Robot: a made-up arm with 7 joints.
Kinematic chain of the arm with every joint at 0, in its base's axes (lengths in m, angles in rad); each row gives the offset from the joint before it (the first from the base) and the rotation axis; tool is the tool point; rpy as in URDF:
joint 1: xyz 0.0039 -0.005 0.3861 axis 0 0.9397 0.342
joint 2: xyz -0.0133 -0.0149 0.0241 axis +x
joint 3: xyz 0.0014 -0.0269 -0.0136 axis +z
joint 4: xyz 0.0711 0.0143 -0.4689 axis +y
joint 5: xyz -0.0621 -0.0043 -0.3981 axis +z
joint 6: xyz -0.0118 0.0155 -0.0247 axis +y
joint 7: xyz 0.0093 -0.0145 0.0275 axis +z
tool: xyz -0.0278 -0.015 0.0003 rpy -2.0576 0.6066 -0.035
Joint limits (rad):
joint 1: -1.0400..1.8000
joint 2: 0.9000..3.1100
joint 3: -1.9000..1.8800
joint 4: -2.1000..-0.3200
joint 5: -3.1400..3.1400
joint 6: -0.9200..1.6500
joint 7: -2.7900..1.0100
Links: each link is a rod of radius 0.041 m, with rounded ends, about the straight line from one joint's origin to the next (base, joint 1, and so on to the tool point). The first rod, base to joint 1, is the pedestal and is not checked.
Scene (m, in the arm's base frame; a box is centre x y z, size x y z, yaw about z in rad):
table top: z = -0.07
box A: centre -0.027 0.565 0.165 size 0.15 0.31 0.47 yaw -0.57
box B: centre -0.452 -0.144 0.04 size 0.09 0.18 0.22 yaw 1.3
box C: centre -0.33 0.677 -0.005 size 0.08 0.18 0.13 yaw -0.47
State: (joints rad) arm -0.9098 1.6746 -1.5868 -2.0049 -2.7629 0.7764 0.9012
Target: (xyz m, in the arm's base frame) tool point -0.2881 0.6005 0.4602
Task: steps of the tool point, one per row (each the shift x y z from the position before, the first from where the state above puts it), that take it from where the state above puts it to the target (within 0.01 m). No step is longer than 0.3 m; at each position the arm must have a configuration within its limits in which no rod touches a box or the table.
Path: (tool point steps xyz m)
1: -0.0726 0.2077 0.1368
2: -0.1395 0.1335 0.1945
3: -0.1748 0.0248 0.2269
4: 0.0153 -0.0142 -0.0522
5: -0.0067 -0.0185 -0.0526
6: -0.0247 -0.0260 -0.0447
7: -0.0355 -0.0359 -0.0309
8: -0.0376 -0.0465 -0.0151
9: -0.1303 0.0332 -0.0336
10: -0.1308 0.0023 -0.0319

